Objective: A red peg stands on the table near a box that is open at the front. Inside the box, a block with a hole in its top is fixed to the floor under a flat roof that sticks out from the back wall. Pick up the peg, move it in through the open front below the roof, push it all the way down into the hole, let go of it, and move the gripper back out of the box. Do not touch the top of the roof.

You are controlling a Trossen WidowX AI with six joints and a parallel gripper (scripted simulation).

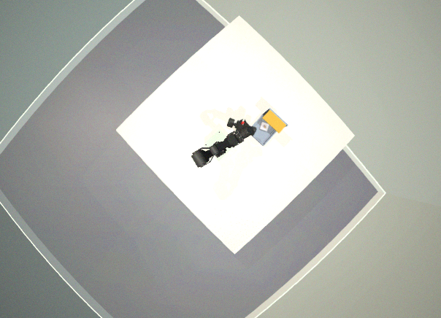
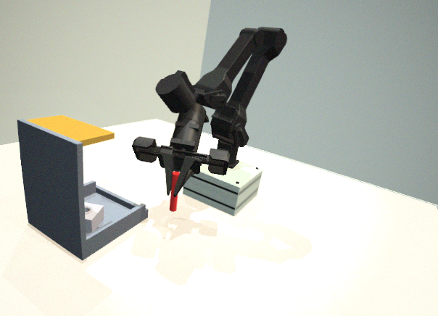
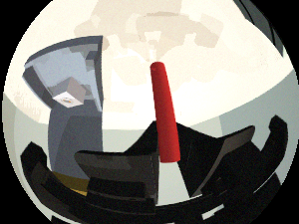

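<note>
My gripper tip is 16 cm to the left of the orange roof, 10 cm below it and 8 cm short of it. Round my gripper tip: red peg 3 cm behind, 1 cm to the right, 1 cm below.
</note>
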